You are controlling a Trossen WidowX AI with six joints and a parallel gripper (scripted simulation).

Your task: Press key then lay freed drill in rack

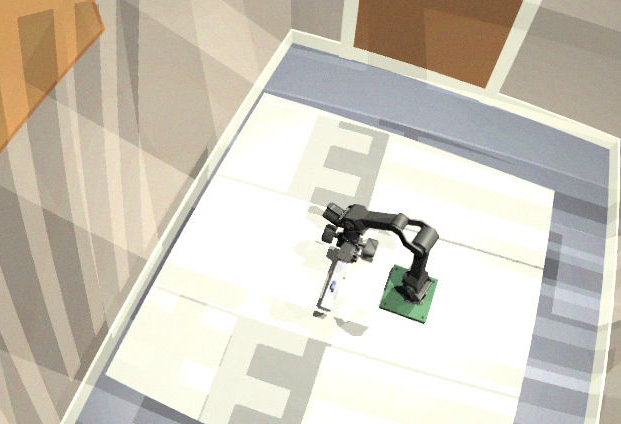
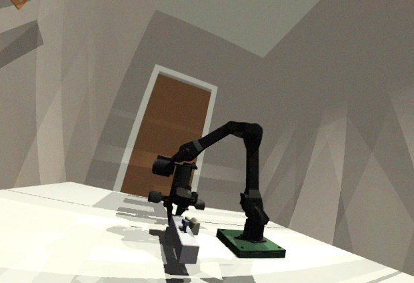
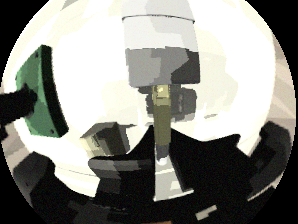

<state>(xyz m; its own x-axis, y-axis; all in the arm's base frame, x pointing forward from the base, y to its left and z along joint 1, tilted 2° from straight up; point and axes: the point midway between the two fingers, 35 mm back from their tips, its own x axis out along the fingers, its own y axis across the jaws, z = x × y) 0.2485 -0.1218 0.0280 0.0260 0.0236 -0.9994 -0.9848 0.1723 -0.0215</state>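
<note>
Now: gripper tip 4 cm to the right of the drill, 3 cm below it and 1 cm short of it. Round my gripper tip: key 16 cm to the left, 4 cm above, 3 cm ahead; then grey block fixture 14 cm to the left, 2 cm ahead, 2 cm above.
</note>
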